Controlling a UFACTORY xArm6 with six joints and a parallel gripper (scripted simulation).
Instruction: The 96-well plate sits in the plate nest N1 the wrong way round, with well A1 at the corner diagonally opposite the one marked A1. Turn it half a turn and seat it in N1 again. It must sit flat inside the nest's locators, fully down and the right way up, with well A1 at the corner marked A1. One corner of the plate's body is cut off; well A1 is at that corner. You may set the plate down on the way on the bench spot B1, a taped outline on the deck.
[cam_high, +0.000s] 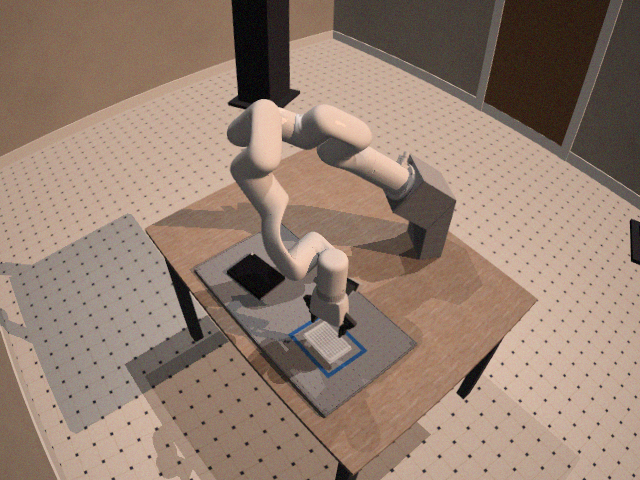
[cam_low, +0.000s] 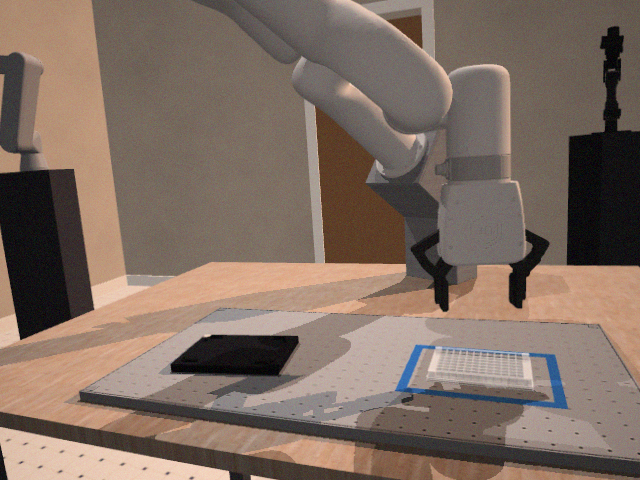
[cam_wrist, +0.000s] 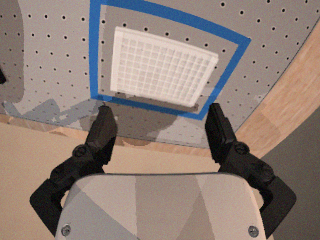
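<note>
My gripper is now 9 cm above the 96-well plate. The rest, counted from my hand: black plate nest N1: 12 cm behind, 33 cm to the right, 9 cm below.
</note>
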